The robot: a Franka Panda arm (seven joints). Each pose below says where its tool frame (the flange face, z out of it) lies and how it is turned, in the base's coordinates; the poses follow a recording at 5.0 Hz.
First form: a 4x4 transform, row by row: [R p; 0 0 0 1], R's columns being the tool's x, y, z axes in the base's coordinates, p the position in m. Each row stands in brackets.
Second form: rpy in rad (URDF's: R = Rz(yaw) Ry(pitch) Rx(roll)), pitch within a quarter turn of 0, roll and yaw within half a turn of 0; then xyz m. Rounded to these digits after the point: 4 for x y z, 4 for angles. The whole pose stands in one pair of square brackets.
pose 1, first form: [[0.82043 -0.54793 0.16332 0.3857], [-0.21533 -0.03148 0.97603 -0.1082], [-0.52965 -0.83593 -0.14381 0.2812], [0 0 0 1]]
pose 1, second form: [-1.7412 0.5582 -0.2567 0.3857 -0.1082 0.2812]
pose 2, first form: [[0.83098 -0.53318 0.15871 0.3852], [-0.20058 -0.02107 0.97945 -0.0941], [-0.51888 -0.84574 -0.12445 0.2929], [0 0 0 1]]
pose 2, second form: [-1.7169 0.5455 -0.2368 0.3852 -0.0941 0.2929]
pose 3, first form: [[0.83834 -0.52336 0.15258 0.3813], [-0.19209 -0.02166 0.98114 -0.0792], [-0.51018 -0.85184 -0.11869 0.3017], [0 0 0 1]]
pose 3, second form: [-1.7092 0.5354 -0.2252 0.3813 -0.0792 0.3017]
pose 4, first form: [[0.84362 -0.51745 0.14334 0.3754], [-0.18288 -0.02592 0.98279 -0.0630], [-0.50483 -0.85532 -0.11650 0.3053], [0 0 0 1]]
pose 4, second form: [-1.7062 0.5292 -0.2135 0.3754 -0.0630 0.3053]
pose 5, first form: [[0.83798 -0.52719 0.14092 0.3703], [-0.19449 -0.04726 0.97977 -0.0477], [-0.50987 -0.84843 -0.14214 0.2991], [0 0 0 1]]
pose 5, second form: [-1.7368 0.5350 -0.2281 0.3703 -0.0477 0.2991]
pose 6, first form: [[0.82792 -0.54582 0.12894 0.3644], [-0.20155 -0.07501 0.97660 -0.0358], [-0.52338 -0.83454 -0.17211 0.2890], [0 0 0 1]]
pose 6, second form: [-1.7742 0.5508 -0.2388 0.3644 -0.0358 0.2890]
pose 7, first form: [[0.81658 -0.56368 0.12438 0.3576], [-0.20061 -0.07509 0.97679 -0.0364], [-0.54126 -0.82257 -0.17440 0.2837], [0 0 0 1]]
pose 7, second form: [-1.7797 0.5719 -0.2409 0.3576 -0.0364 0.2837]
